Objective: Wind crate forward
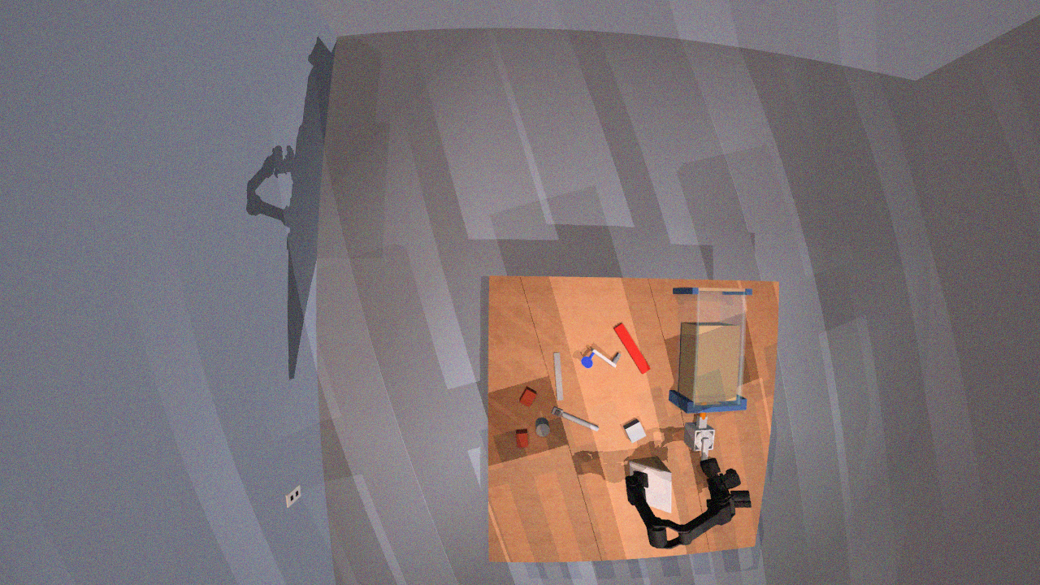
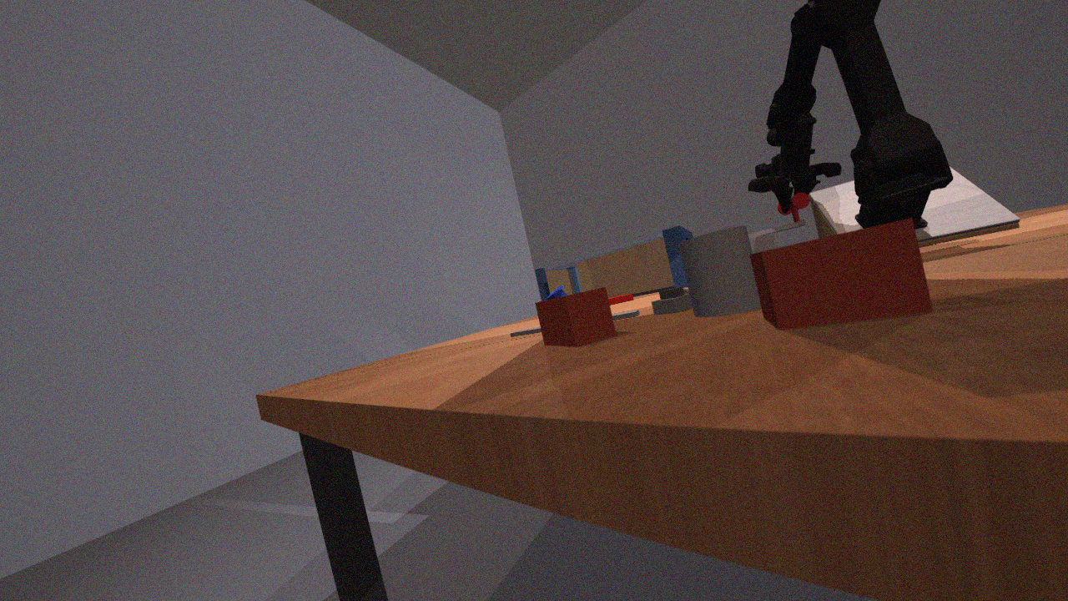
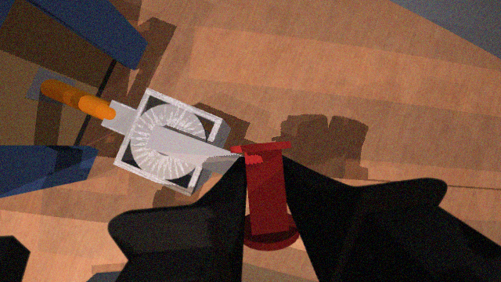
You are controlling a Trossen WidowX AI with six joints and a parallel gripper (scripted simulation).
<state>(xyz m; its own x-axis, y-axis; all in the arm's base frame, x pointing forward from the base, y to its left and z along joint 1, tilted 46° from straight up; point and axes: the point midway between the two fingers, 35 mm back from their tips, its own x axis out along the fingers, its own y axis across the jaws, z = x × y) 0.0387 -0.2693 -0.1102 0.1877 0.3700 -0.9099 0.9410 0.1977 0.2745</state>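
Right now my gripper tip is 30 mm short of the red-knobbed crank, 10 mm to the right of it and 30 mm above it. The rest, counted from my gripper tip: grey winch (80 mm ahead, 100 mm below); then blue steel frame (250 mm ahead, 10 mm to the right, 30 mm below); then red grip (10 mm behind, 20 mm to the left).
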